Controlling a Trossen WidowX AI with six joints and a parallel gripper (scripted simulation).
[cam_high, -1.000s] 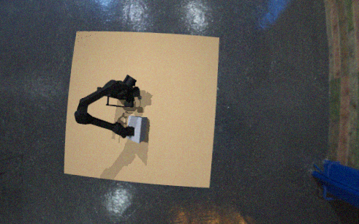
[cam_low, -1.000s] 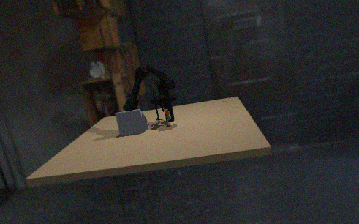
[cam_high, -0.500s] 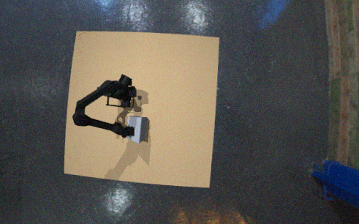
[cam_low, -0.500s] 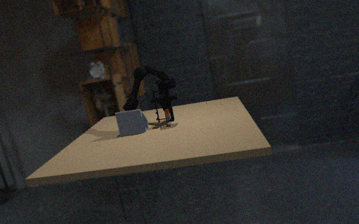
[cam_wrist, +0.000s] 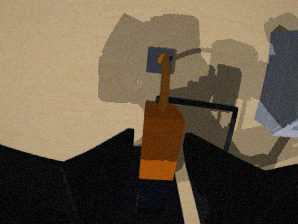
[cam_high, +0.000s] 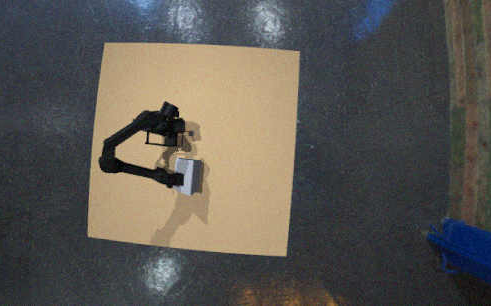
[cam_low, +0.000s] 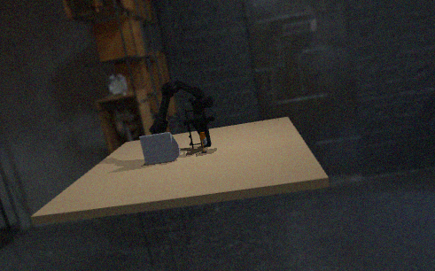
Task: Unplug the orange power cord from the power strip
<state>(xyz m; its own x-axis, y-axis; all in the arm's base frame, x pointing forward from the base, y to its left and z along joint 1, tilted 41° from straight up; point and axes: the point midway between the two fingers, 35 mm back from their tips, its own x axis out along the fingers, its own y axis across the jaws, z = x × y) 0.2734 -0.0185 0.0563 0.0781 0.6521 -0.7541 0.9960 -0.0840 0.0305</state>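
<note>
The orange plug is 30 mm to the left of my gripper tip.
</note>
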